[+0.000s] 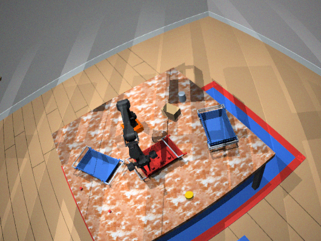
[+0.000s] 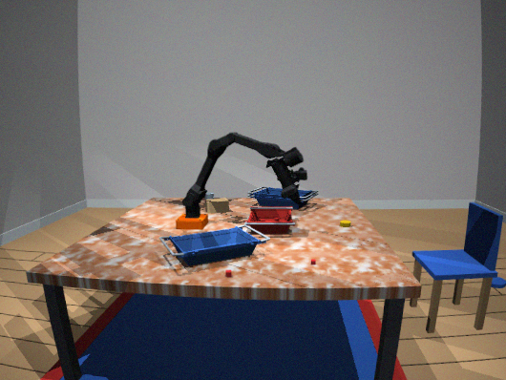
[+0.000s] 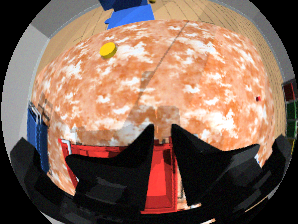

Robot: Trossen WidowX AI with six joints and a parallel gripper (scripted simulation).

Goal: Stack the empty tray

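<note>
Right now the blue tray is 36 cm behind my gripper tip, 20 cm to the right of it and 9 cm below it. The rest, counted from my gripper tip: tan box (48 cm to the left, 36 cm behind, 10 cm below); then grey cylinder (64 cm to the left, 41 cm behind, 10 cm below); then yellow disc (24 cm ahead, 12 cm below, 9 cm to the left).
</note>
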